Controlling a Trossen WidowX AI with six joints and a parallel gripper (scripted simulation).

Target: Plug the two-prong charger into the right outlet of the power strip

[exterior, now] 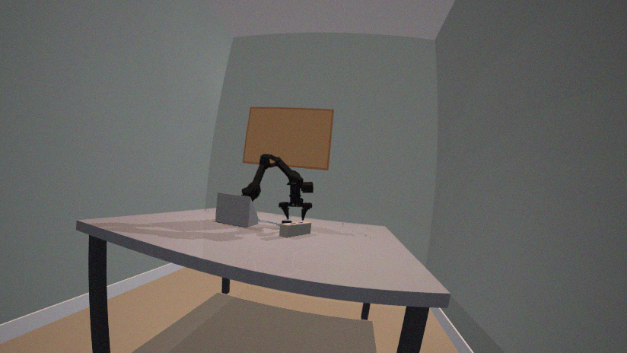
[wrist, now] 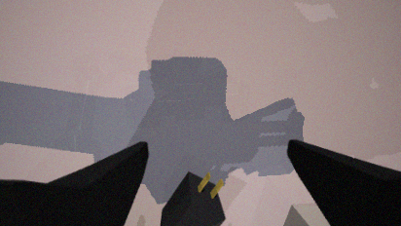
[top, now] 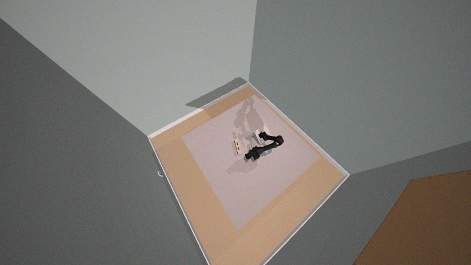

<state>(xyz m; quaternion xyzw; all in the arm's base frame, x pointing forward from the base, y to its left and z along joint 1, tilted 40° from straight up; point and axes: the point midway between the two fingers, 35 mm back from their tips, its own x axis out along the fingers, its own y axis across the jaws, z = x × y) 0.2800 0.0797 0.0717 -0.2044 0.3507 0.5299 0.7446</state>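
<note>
Right now my gripper tip is 50 mm to the left of the black charger, 30 mm past it and 20 mm above it.
</note>
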